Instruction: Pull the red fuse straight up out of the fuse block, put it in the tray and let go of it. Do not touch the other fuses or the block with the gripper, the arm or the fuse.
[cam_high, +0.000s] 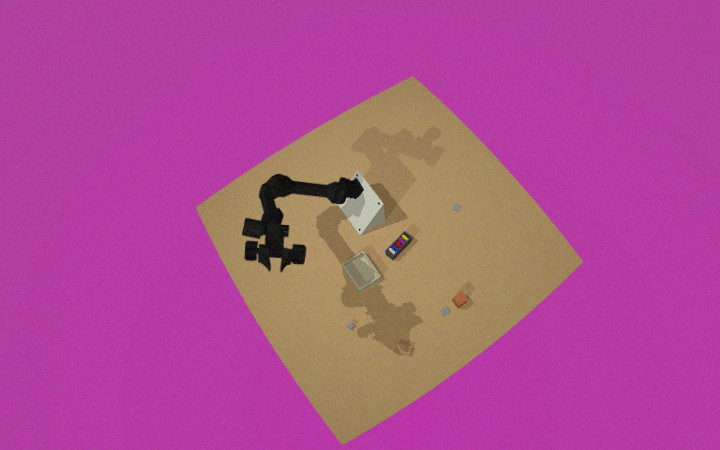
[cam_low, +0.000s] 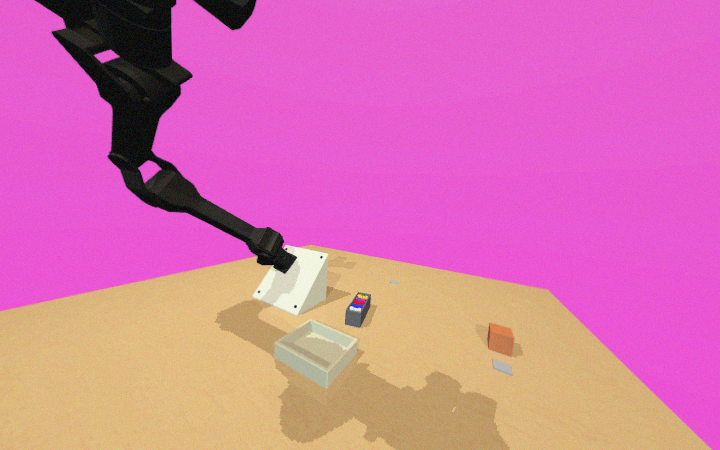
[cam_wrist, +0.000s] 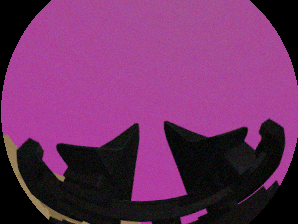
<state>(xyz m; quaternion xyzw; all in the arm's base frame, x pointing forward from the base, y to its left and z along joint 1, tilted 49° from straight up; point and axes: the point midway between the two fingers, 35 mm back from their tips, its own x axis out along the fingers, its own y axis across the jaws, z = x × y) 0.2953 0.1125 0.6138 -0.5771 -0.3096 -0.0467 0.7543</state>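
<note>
Now: gripper tip 100 mm past the red fuse, 440 mm to the right of it and 550 mm above it. The rest, counted from my gripper tip: orange cube: 230 mm ahead, 540 mm to the left, 550 mm below; tan block: 290 mm ahead, 250 mm to the left, 560 mm below; tray: 80 mm behind, 260 mm to the left, 570 mm below.
</note>
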